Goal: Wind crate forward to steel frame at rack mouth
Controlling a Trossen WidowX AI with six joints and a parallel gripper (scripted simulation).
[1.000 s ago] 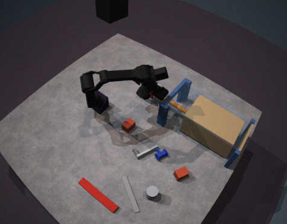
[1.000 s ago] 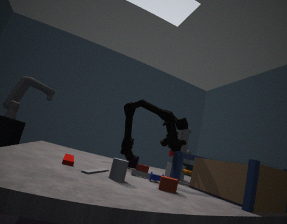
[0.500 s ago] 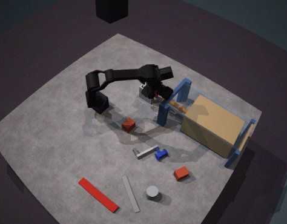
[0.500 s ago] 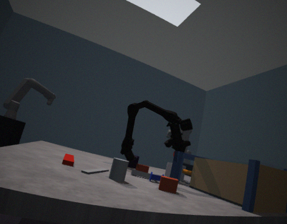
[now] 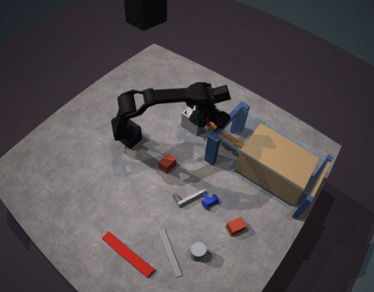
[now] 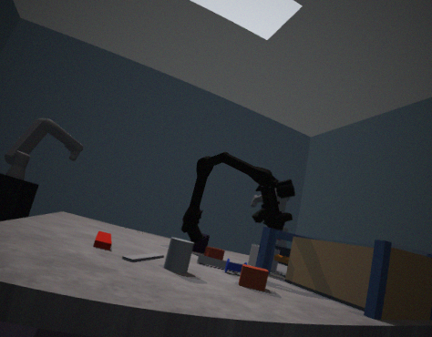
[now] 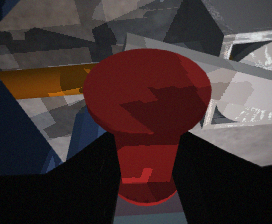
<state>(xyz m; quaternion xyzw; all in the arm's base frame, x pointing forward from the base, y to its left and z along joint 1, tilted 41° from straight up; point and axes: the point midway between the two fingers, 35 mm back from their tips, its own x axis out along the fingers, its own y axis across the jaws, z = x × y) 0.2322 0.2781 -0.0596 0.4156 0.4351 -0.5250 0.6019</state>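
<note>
Now: gripper tip 40 mm past the winch handle with red knob, 30 mm above it and 10 mm to the left of it. Also, from my gripper tip: blue t-shaped piece 240 mm to the right, 220 mm ahead, 120 mm below; then grey strip 500 mm to the right, 270 mm ahead, 130 mm below; then grey winch 110 mm behind, 100 mm below.
</note>
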